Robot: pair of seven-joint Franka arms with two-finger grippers.
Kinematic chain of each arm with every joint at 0, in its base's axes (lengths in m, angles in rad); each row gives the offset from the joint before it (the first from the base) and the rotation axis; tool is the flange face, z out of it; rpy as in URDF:
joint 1: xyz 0 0 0.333 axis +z
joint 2: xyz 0 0 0 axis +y
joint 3: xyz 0 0 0.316 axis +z
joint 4: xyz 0.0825 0 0 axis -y
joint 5: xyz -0.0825 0 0.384 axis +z
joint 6: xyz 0 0 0 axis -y
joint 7: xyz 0.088 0 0 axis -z
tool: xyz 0 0 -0.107 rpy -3.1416 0 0
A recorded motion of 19 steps. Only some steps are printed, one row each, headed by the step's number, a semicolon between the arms.
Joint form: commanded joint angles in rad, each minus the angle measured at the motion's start. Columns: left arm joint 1, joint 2, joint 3, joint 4, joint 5, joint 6, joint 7; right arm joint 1, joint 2, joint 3, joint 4, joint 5, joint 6, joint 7.
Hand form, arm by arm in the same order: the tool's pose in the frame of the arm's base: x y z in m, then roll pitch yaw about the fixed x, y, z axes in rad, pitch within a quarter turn. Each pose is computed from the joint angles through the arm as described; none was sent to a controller.
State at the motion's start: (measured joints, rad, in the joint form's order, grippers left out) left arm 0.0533 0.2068 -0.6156 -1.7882 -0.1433 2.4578 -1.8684; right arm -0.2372 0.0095 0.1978 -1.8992 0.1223 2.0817 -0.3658
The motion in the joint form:
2: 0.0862 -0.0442 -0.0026 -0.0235 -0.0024 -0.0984 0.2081; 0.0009 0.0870 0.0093 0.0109 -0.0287 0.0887 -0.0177
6: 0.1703 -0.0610 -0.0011 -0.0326 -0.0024 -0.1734 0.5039; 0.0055 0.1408 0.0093 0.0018 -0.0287 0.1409 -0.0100
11: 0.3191 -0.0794 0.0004 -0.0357 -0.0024 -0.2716 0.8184; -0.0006 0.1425 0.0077 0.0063 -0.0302 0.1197 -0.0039
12: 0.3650 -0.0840 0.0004 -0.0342 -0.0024 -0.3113 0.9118; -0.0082 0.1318 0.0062 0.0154 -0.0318 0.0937 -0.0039
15: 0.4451 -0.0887 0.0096 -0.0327 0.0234 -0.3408 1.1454; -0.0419 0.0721 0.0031 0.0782 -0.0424 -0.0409 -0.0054
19: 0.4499 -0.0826 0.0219 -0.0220 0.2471 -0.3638 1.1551; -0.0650 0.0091 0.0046 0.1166 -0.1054 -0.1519 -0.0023
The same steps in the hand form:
2: 0.5721 -0.2759 0.5089 2.7564 0.2639 1.2380; 0.6031 -0.0173 0.4731 -3.1118 -0.2109 0.3028
6: 0.5840 -0.2268 0.5042 2.7692 0.1480 1.0397; 0.6127 -0.0169 0.4422 -3.0983 -0.2040 0.2916
11: 0.6002 -0.1390 0.5010 2.8215 0.0599 0.8798; 0.6117 -0.0213 0.4411 -3.0916 -0.1863 0.2795
12: 0.6021 -0.1120 0.4998 2.8465 0.0471 0.8301; 0.6096 -0.0263 0.4492 -3.0923 -0.1795 0.2739
15: 0.6067 -0.0578 0.4992 2.8790 -0.0237 0.6807; 0.5979 -0.0455 0.5015 -3.1055 -0.1620 0.2571
19: 0.6090 -0.0365 0.4976 3.0437 -0.1556 0.5966; 0.5791 -0.0576 0.5454 3.1139 -0.1276 0.2649

